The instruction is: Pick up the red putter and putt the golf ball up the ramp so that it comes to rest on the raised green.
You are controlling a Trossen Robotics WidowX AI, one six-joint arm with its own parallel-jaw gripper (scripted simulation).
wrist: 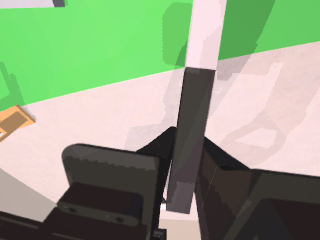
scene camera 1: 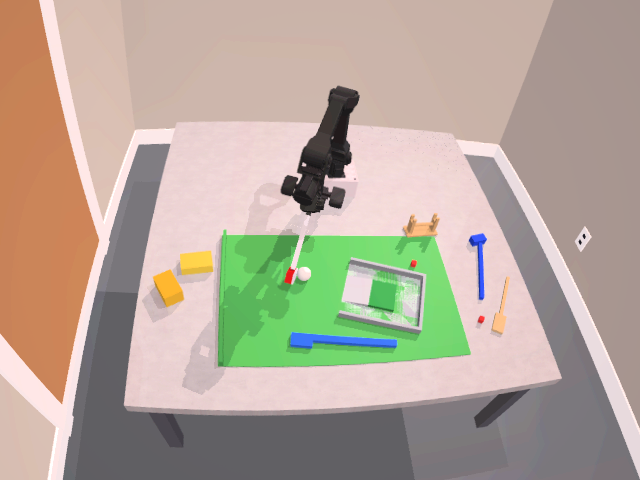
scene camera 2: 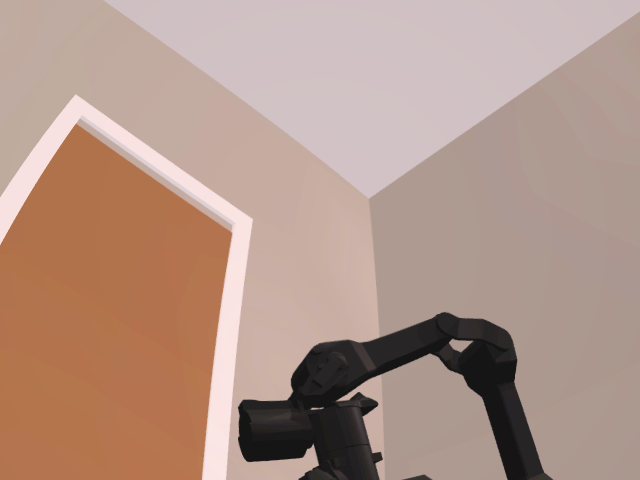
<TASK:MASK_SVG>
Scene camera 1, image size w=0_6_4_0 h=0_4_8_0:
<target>gripper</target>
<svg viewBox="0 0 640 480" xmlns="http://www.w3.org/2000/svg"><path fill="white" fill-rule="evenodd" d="M346 190L333 186L332 192L329 192L329 187L324 186L324 182L322 182L312 204L309 206L300 204L300 209L303 212L309 213L320 212L320 210L324 210L324 204L328 197L330 198L328 205L340 209L342 208ZM287 175L284 177L280 192L281 194L292 196L294 189L298 185L296 184L298 178Z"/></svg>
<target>long blue bar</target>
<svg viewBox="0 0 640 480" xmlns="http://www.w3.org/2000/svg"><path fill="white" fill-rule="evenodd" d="M290 346L312 349L312 343L314 342L396 348L397 340L292 332Z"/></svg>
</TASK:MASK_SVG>
